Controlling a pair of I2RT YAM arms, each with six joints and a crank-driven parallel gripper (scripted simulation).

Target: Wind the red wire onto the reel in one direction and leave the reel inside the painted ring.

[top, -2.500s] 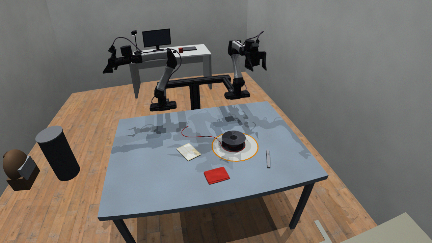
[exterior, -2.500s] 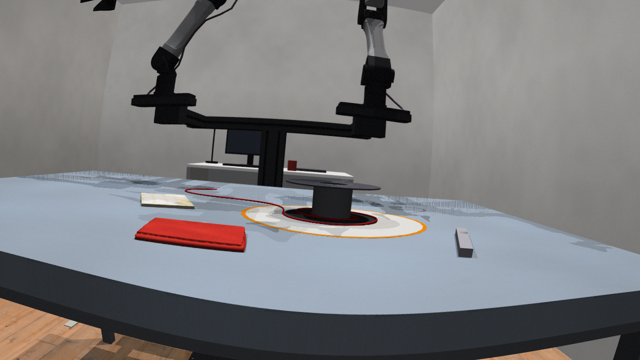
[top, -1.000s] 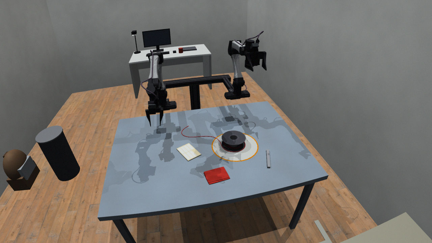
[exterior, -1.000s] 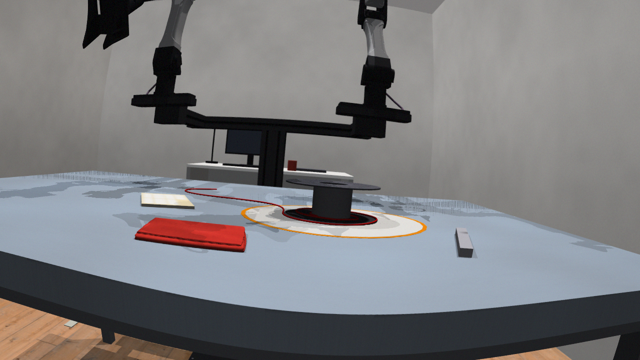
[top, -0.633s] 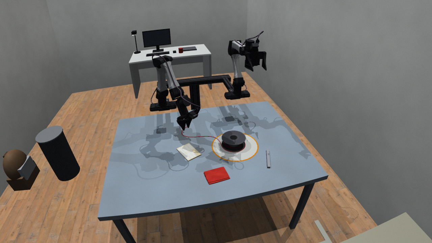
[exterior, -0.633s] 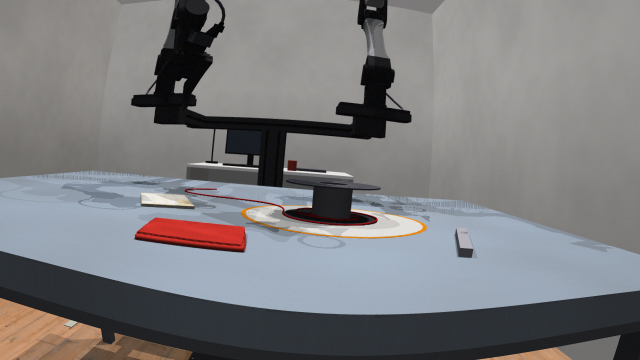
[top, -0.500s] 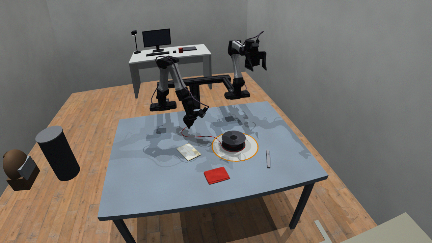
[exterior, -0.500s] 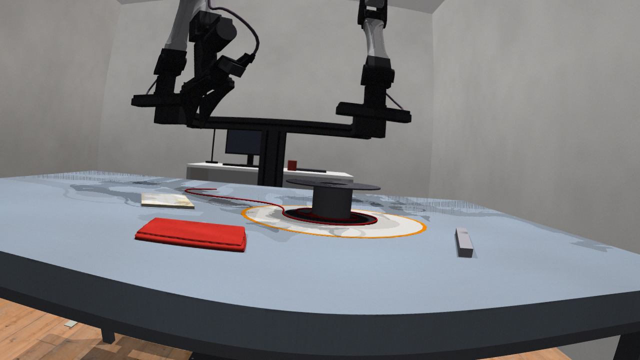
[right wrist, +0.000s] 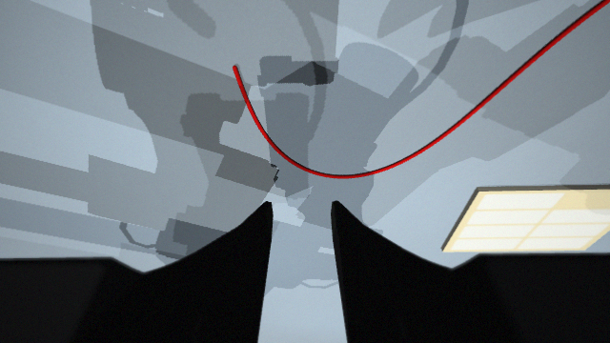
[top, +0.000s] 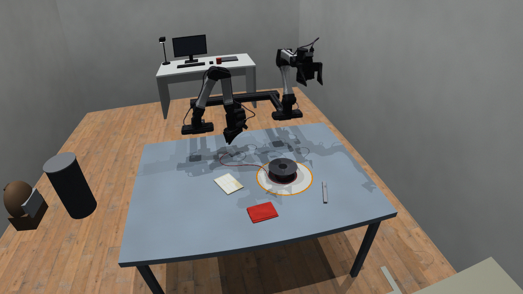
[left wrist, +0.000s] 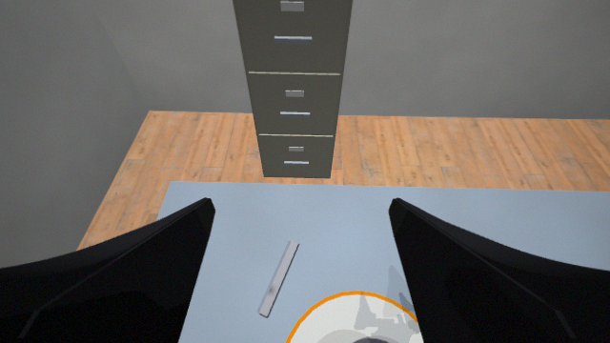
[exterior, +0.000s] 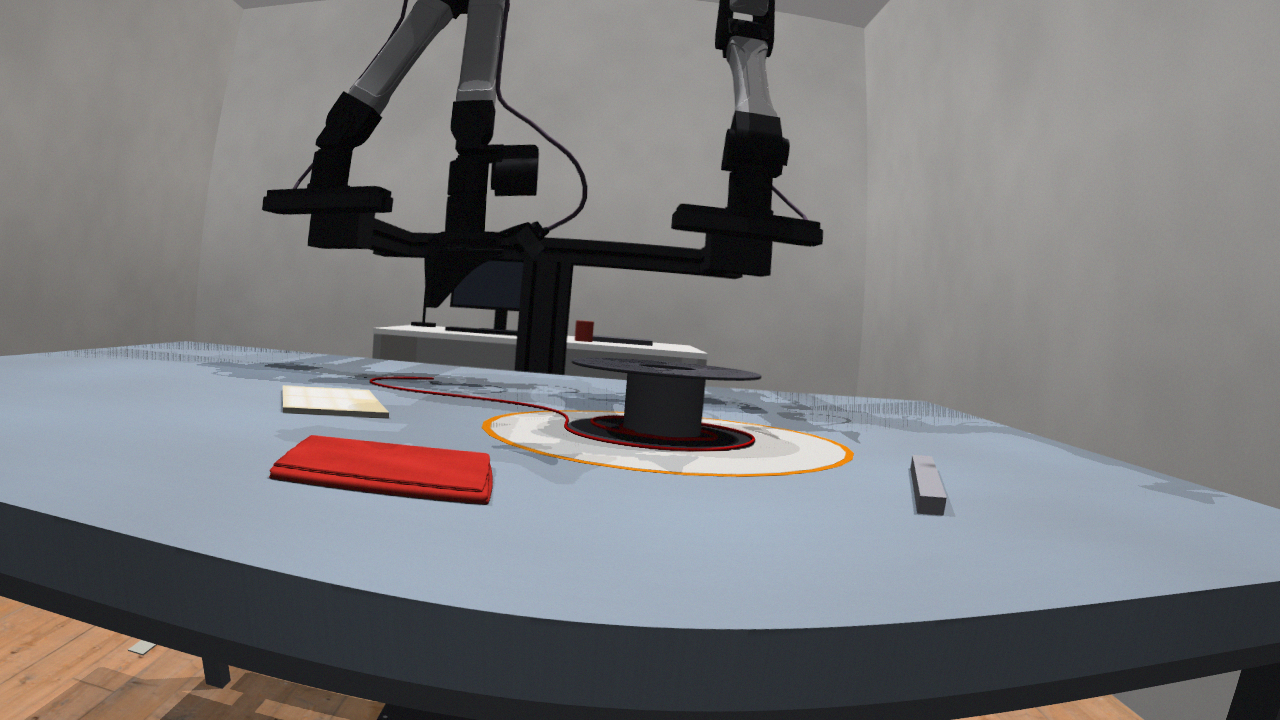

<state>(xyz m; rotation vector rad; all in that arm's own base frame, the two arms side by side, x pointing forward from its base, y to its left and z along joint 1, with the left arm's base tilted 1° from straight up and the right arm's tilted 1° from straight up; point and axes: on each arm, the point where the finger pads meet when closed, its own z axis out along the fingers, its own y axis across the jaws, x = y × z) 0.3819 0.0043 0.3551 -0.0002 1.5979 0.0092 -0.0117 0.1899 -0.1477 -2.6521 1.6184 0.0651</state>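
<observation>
Now: the dark reel 70 mm behind my left hand, 130 mm to the right of it and 570 mm below it. From my left hand the other things lie so: orange painted ring 50 mm behind, 120 mm to the right, 610 mm below; grey bar 170 mm ahead, 50 mm to the left, 600 mm below; cream gridded tile 80 mm behind, 480 mm to the right, 600 mm below.
</observation>
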